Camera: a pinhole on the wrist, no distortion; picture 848 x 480 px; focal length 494.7 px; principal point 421.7 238.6 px. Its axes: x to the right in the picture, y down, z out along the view. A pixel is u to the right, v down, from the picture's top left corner.
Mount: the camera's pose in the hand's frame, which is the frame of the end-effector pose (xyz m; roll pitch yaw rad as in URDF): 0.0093 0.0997 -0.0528 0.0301 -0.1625 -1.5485
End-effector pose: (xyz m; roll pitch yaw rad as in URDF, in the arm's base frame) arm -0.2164 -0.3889 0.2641 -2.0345 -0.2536 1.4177
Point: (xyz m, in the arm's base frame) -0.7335 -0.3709 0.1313
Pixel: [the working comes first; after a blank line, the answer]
In the camera's frame: 0.3140 -0.0911 0.5220

719.3 152.2
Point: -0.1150 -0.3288 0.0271
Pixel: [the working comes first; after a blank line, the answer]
In the camera's frame: -0.1474 0.0106 0.1074

outside the picture
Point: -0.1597 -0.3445 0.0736
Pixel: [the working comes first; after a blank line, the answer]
In the camera's frame: -0.0822 -0.0007 0.1119

58.7 235.6
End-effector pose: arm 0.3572 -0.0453 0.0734 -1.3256 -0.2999 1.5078
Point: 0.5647 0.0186 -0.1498
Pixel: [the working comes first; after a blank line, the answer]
In the camera's frame: -0.1114 -0.0056 -0.1858

behind the camera
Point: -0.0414 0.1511 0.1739
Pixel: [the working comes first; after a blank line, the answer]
In the camera's frame: 0.1224 0.1960 0.4421

558.7 457.9
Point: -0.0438 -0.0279 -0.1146
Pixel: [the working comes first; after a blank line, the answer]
In the camera's frame: -0.1044 -0.0558 0.4234

299.7 173.3
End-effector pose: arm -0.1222 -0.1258 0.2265 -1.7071 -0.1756 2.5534
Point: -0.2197 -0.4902 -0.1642
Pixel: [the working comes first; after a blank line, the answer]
In the camera's frame: -0.1396 -0.1773 0.4907

280.9 59.8
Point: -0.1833 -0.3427 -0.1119
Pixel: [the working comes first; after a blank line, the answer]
In the camera's frame: -0.1398 -0.1224 0.3397

218.1 60.3
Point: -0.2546 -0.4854 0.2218
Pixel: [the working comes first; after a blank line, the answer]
In the camera's frame: 0.2249 -0.0899 0.3921

705.5 125.1
